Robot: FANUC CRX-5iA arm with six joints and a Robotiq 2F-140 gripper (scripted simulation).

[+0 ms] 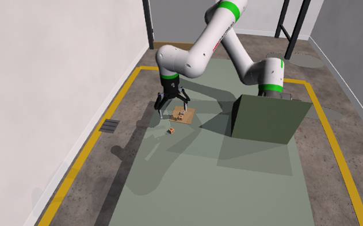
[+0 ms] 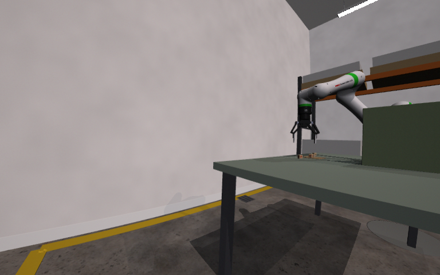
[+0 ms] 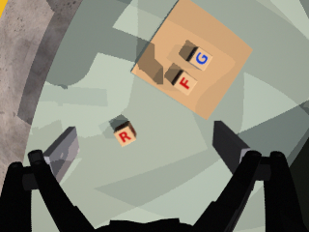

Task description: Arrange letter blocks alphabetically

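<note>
My gripper is now 11 cm above the R block, 5 cm to the right of it and 1 cm short of it. From my hand the other things lie so: tan mat (12 cm below, 10 cm to the right, 3 cm behind).
</note>
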